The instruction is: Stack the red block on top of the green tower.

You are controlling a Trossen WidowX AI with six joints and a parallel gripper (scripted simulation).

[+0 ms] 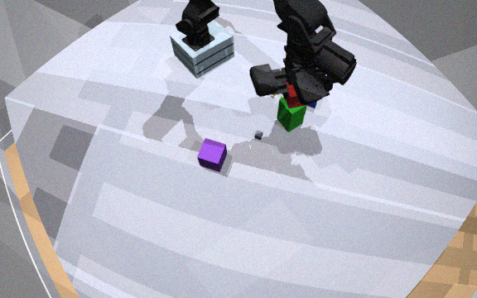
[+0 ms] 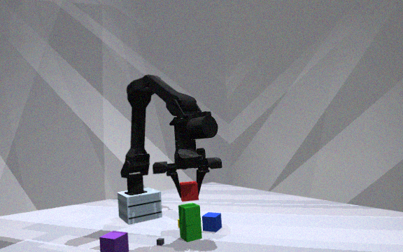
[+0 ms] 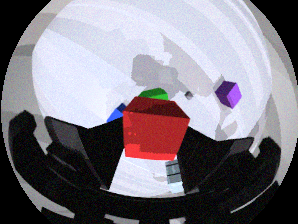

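My gripper tip is 90 mm above the blue block, 80 mm to the right of it and 10 mm past it. Round my gripper tip: tiny grey cube 110 mm below, 80 mm to the right, 20 mm behind; red block 20 mm above; small yellow block 100 mm below, 90 mm behind, 30 mm to the left.
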